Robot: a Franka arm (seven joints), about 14 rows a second.
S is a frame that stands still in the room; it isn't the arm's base.
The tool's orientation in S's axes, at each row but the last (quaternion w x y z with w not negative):
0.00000, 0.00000, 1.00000, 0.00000
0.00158, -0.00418, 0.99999, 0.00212
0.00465, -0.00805, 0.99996, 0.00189
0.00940, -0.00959, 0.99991, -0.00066
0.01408, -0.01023, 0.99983, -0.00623
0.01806, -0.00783, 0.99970, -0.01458
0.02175, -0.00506, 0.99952, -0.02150
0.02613, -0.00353, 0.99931, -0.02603
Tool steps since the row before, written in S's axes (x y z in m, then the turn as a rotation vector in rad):
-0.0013, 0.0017, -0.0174, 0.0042, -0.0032, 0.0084
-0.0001, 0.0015, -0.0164, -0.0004, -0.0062, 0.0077
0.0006, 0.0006, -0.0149, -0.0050, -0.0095, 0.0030
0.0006, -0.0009, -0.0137, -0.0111, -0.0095, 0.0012
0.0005, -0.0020, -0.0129, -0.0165, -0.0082, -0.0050
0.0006, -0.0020, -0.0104, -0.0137, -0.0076, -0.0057
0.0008, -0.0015, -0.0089, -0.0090, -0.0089, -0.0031
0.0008, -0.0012, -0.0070, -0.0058, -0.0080, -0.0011
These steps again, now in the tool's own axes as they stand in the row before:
0.0013, 0.0017, 0.0174, -0.0042, -0.0032, -0.0084
0.0001, 0.0014, 0.0164, 0.0004, -0.0062, -0.0077
-0.0005, 0.0005, 0.0149, 0.0051, -0.0094, -0.0031
-0.0003, -0.0009, 0.0137, 0.0113, -0.0093, -0.0014
-0.0001, -0.0018, 0.0129, 0.0168, -0.0078, 0.0046
-0.0002, -0.0017, 0.0105, 0.0140, -0.0072, 0.0054
-0.0004, -0.0011, 0.0090, 0.0092, -0.0087, 0.0031
-0.0004, -0.0008, 0.0071, 0.0059, -0.0079, 0.0012

